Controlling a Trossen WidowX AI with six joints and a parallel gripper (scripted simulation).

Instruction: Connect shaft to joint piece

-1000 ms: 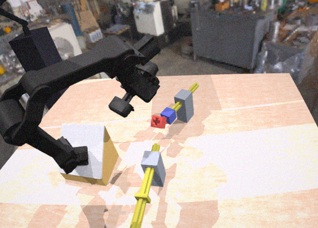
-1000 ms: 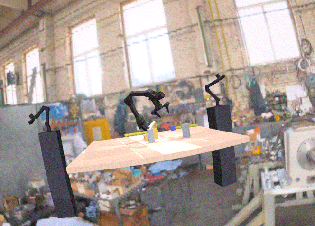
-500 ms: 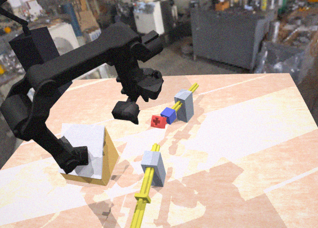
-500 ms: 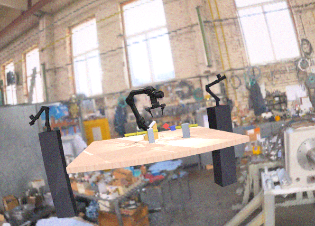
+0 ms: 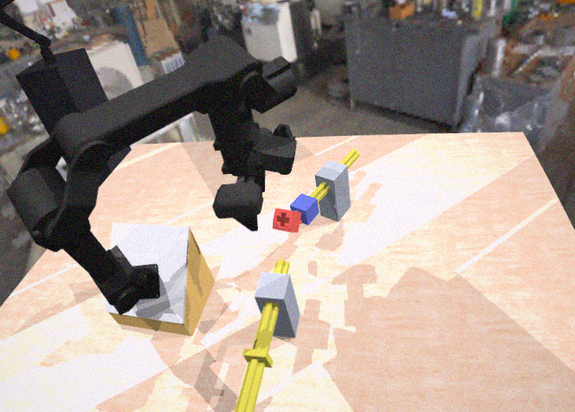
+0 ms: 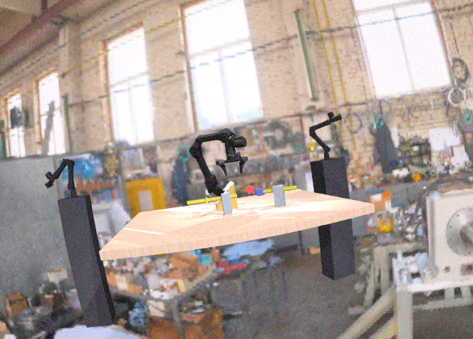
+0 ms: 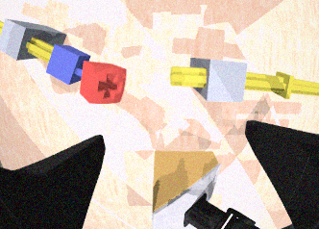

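Right now my gripper tip is 20 mm short of the red joint piece, 80 mm to the right of it and 100 mm above it.
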